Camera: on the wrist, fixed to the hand. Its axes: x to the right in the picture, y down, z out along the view.
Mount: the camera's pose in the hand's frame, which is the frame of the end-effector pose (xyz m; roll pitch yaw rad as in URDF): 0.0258 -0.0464 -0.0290 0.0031 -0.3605 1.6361
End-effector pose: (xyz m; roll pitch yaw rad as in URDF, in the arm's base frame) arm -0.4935 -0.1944 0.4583 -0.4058 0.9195 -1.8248
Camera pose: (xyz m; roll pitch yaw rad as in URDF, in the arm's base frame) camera -0.5481 -0.1895 0.4327 0.9462 -0.0216 -0.1815
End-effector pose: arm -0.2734 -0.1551 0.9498 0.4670 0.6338 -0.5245
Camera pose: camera -0.2936 -0.1762 0.8968 0.8206 -0.6799 0.5265
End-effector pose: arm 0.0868 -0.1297 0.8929 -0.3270 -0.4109 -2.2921
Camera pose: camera 0.0279 -0.1161 0.8917 -0.3860 -0.0069 -0.6516
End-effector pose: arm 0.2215 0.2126 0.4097 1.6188 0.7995 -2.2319
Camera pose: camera 0.2549 0.2047 0.3599 1.9860 -0.7506 -2.8060
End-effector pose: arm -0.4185 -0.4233 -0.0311 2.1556 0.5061 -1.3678
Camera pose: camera -0.3674 -0.4246 -0.0634 2.5998 -0.5707 -2.6622
